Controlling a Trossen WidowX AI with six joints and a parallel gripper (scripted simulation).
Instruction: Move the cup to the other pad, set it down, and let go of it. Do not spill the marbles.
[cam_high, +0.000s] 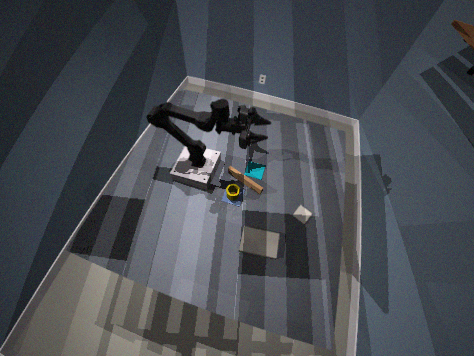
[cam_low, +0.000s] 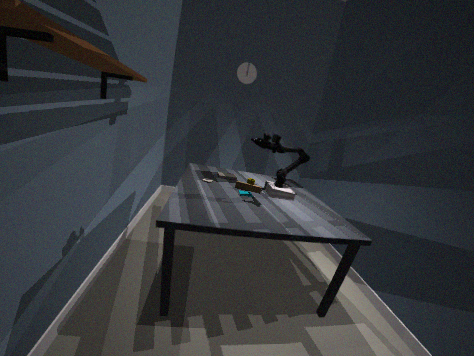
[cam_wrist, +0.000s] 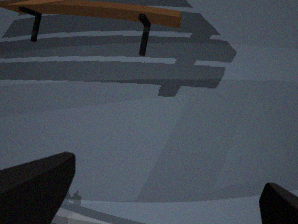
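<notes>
The yellow cup lies 39 cm below my gripper tip, 11 cm to the right of it and 10 cm behind it. Also, from my gripper tip: wooden block: 41 cm below, 6 cm behind, 1 cm to the right; then cyan pad: 44 cm below, 8 cm to the left, 2 cm behind; then pale blue pad: 44 cm below, 11 cm to the right, 10 cm behind.
</notes>
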